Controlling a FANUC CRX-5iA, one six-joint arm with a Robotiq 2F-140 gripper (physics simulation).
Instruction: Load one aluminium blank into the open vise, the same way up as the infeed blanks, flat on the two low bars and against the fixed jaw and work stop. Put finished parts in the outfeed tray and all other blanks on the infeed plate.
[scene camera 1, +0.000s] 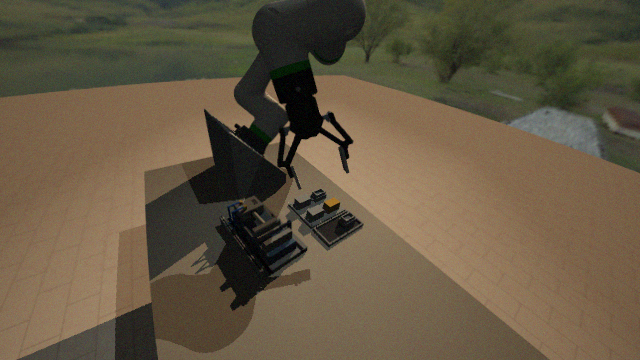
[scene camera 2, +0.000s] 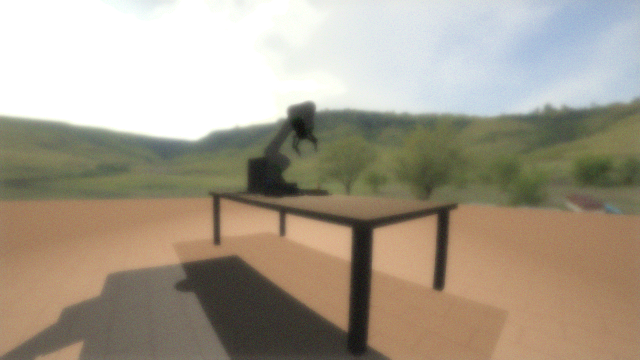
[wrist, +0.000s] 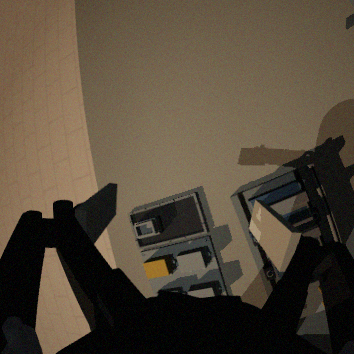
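Pixels of known places: gripper, fingertip midpoint: (scene camera 1: 323, 178) (scene camera 2: 308, 154) (wrist: 185, 207); arm's base, origin of the base link: (scene camera 1: 251, 145) (scene camera 2: 271, 175).
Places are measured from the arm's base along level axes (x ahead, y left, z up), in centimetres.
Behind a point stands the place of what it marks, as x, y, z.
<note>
My gripper (scene camera 1: 322, 177) {57.8, -8.2, 15.0} (scene camera 2: 307, 148) {57.8, -8.2, 15.0} (wrist: 185, 207) {57.8, -8.2, 15.0} is open and empty, high above the infeed plate (scene camera 1: 300, 213) {40.3, -0.5, -15.4} (wrist: 186, 280) {40.0, 7.4, -15.4}. On that plate are a grey blank (scene camera 1: 316, 215) {47.3, 1.9, -12.7} (wrist: 192, 260) {45.5, 2.6, -11.8}, another grey blank (scene camera 1: 302, 204) {38.3, 2.1, -13.1} (wrist: 204, 292) {37.3, 2.9, -11.8}, an orange block (scene camera 1: 331, 204) {47.0, 10.9, -11.8} (wrist: 156, 268) {46.1, 12.0, -11.8} and a grey part with a pocket (scene camera 1: 318, 194) {38.5, 11.3, -11.9}. The outfeed tray (scene camera 1: 345, 236) {60.8, 5.1, -15.7} (wrist: 202, 215) {54.1, -2.5, -15.6} adjoins the plate and holds a pocketed grey part (scene camera 1: 346, 219) {56.0, 10.9, -13.8} (wrist: 146, 228) {55.9, 11.4, -13.5}. The vise (scene camera 1: 275, 237) {51.0, -20.0, -6.6} stands beside them; a finger partly hides it in the wrist view. Its bars and stop are too dark to make out.
An upright dark panel (scene camera 1: 240, 157) {16.0, -13.0, 4.5} (scene camera 2: 257, 175) {-0.5, -14.9, -0.7} stands near the arm's base, behind the vise. Blue and yellow fittings (scene camera 1: 233, 208) {29.1, -23.6, -7.9} are at the vise's far left end. All this stands on the table (scene camera 1: 380, 300) {84.6, -5.5, -16.2} (scene camera 2: 345, 205) {116.3, -42.6, -16.2} (wrist: 200, 100) {80.2, -12.9, -16.2}.
</note>
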